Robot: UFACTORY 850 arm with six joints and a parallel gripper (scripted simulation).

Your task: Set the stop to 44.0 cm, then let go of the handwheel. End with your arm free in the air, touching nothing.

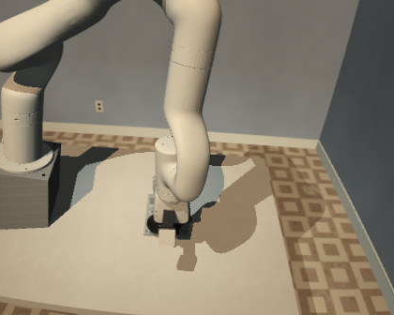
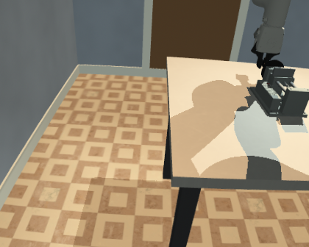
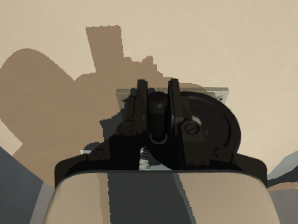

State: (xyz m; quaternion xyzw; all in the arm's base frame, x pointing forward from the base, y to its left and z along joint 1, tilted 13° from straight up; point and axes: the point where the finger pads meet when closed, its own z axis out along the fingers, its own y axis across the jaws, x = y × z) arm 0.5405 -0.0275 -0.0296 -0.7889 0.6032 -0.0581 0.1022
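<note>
Right now the handwheel handle is 1 cm to the left of my hand. The rest, counted from my hand: black handwheel (1 cm behind, 2 cm to the left, 1 cm below).
</note>
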